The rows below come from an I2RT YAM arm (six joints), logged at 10 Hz.
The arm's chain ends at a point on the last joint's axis. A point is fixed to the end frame.
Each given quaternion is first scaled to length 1.
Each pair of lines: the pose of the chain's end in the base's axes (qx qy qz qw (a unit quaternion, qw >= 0); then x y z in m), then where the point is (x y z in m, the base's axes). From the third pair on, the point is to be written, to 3 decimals.
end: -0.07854 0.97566 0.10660 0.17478 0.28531 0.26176 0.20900
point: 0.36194 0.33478 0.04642
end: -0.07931 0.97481 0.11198 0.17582 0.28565 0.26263 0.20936
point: 0.36230 0.33761 0.04768
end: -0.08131 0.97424 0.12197 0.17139 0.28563 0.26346 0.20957
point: 0.360 0.342 0.049
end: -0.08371 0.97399 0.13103 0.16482 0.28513 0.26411 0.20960
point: 0.357 0.346 0.049
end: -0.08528 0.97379 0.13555 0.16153 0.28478 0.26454 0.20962
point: 0.355 0.348 0.049
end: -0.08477 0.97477 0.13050 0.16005 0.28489 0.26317 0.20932
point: 0.355 0.345 0.048
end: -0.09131 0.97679 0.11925 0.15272 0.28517 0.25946 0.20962
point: 0.352 0.338 0.045
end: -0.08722 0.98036 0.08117 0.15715 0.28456 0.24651 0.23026
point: 0.355 0.311 0.062
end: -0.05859 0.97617 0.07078 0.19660 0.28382 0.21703 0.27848
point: 0.371 0.276 0.116
